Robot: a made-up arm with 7 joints.
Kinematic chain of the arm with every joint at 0, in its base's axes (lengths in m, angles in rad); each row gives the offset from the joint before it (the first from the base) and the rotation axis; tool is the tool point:
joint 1: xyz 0 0 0.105 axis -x
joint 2: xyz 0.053 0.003 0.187 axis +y
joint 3: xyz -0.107 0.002 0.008 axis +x
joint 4: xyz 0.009 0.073 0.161 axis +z
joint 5: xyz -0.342 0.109 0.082 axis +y
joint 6: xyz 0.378 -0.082 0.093 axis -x
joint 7: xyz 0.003 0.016 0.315 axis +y
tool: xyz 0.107 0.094 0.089
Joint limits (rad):
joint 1: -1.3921..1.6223
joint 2: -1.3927..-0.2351
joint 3: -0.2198..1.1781
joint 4: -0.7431..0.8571
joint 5: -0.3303..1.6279
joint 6: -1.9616..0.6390
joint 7: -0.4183..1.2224
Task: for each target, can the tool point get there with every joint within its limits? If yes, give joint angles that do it. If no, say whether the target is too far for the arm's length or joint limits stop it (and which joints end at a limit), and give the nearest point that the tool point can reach.
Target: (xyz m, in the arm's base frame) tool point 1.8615 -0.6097 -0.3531
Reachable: no: too far | nearest point 0.5071 -0.1601 -0.0153 | short by 1.467 m
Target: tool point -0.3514 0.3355 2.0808
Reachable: no: too far | nearest point -0.2276 0.1800 1.1651 | short by 0.937 m
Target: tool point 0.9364 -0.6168 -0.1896
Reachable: no: joint limits stop it (at a limit: joint 2, joint 4, joint 5, joint 6, joint 7) | nearest point 0.4417 -0.2845 -0.0309 | short by 0.617 m
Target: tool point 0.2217 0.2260 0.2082
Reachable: yes | joints 1.1766 -1.0266 0.6083 -0.2207 1.3465 -0.5356 -0.2643
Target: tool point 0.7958 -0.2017 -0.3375
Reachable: no: joint limits stop it (at a limit: joint 1, joint 2, joint 4, joint 5, joint 6, joint 7) | nearest point 0.4619 -0.1565 -0.1348 | short by 0.393 m
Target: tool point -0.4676 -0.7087 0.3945
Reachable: yes | joints -0.8935 -0.6188 0.1322 -0.4511 -0.0771 -0.7382 -0.2853
